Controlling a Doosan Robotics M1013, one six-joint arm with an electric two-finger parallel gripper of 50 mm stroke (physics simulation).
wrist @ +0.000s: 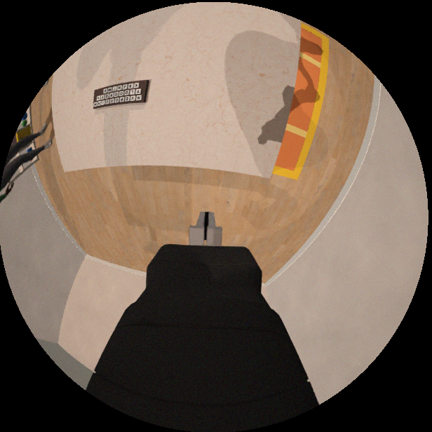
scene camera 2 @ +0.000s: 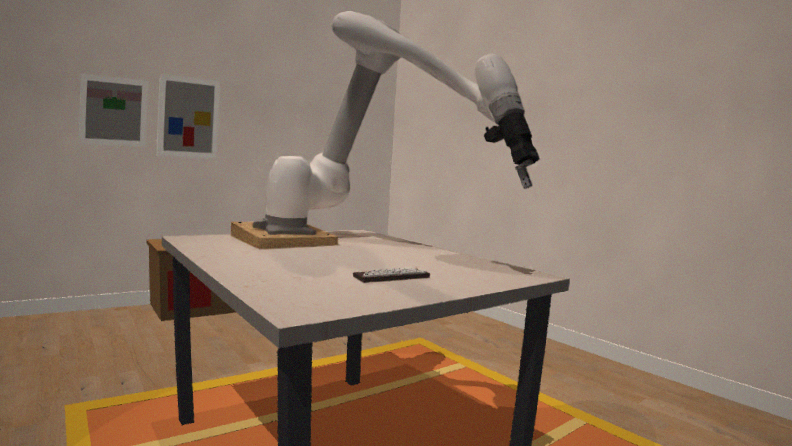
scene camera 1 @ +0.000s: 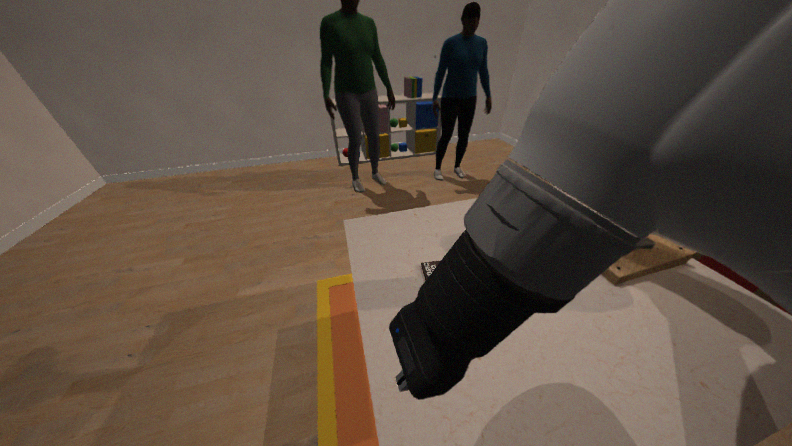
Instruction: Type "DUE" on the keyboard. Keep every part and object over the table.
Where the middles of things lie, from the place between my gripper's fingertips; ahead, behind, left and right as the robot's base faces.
My hand is 310 mm to the left of the dark brown keyboard (scene camera 2: 405, 273), 250 mm above it and 170 mm past it.
